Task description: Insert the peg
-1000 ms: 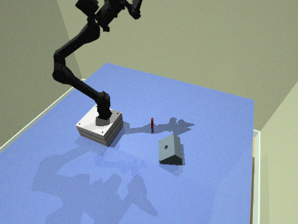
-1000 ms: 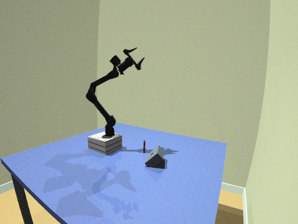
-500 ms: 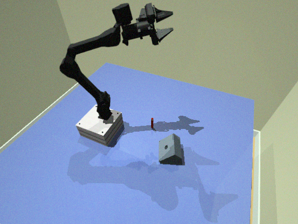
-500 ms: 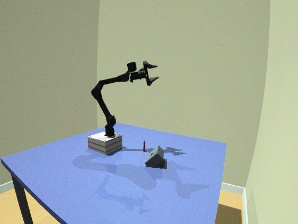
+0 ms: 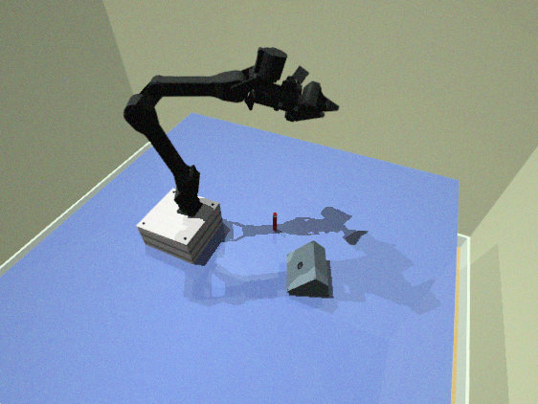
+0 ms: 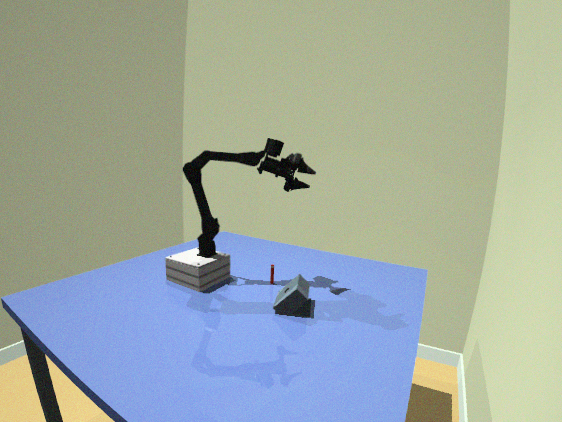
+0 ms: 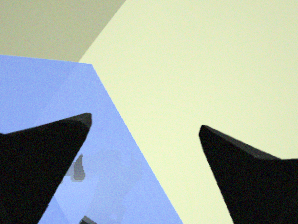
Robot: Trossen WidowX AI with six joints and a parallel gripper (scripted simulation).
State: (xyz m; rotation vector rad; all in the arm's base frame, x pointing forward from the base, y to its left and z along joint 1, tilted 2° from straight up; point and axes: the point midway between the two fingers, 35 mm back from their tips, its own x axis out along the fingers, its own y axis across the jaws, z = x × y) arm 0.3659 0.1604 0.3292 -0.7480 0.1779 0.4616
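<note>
My gripper tip is 37 cm above the red round peg, 12 cm past it and 9 cm to the left of it. Round my gripper tip: grey sloped panel: 39 cm below, 24 cm to the right, 3 cm ahead.
</note>
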